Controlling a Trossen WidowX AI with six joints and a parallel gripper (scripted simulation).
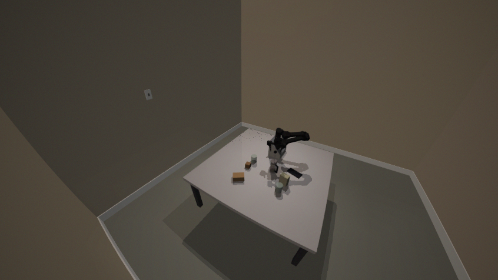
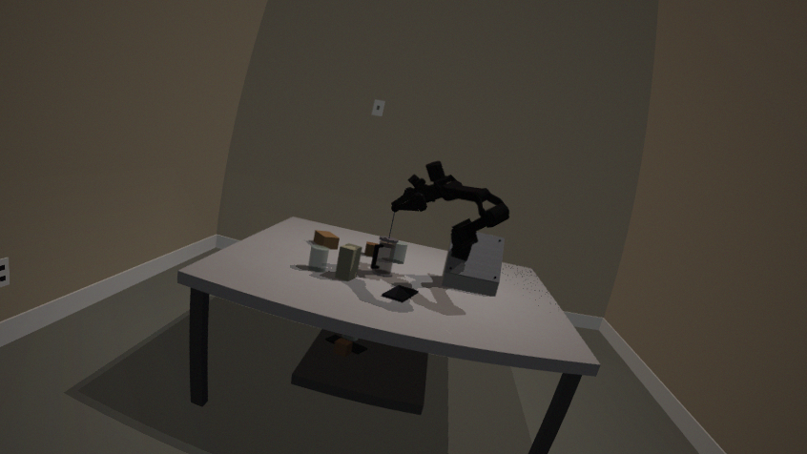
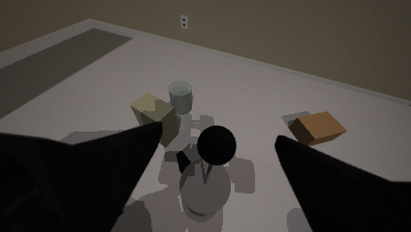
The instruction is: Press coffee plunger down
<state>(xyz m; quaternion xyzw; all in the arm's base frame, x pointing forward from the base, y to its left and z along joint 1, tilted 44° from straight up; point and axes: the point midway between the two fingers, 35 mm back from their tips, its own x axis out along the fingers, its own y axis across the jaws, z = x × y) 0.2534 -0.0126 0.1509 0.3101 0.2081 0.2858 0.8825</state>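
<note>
Now: gripper tip 10 mm to the right of the coffee press and 130 mm above it.
</note>
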